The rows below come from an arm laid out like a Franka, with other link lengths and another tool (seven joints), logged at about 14 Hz.
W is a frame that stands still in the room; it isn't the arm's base.
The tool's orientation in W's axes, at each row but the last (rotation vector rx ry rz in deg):
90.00, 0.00, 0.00
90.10, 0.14, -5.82
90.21, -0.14, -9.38
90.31, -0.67, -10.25
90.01, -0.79, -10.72
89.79, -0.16, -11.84
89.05, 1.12, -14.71
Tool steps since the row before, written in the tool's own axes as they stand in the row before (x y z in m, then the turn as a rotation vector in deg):
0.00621, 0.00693, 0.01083, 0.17, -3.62, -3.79
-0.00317, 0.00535, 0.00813, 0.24, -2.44, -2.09
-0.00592, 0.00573, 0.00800, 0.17, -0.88, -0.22
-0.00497, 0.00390, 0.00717, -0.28, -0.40, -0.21
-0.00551, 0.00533, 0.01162, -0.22, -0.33, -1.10
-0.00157, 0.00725, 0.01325, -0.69, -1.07, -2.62
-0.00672, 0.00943, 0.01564, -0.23, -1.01, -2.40
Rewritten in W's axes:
0.00621, -0.01083, 0.00693, 0.17, 3.79, -3.62
-0.00332, -0.00794, 0.00554, 0.21, 2.08, -2.45
-0.00612, -0.00740, 0.00630, 0.10, 0.21, -0.89
-0.00536, -0.00658, 0.00439, -0.29, 0.25, -0.37
-0.00633, -0.01089, 0.00594, -0.11, 1.12, -0.31
-0.00237, -0.01300, 0.00749, -0.47, 2.70, -0.99
-0.00722, -0.01449, 0.01080, -0.04, 2.41, -1.01

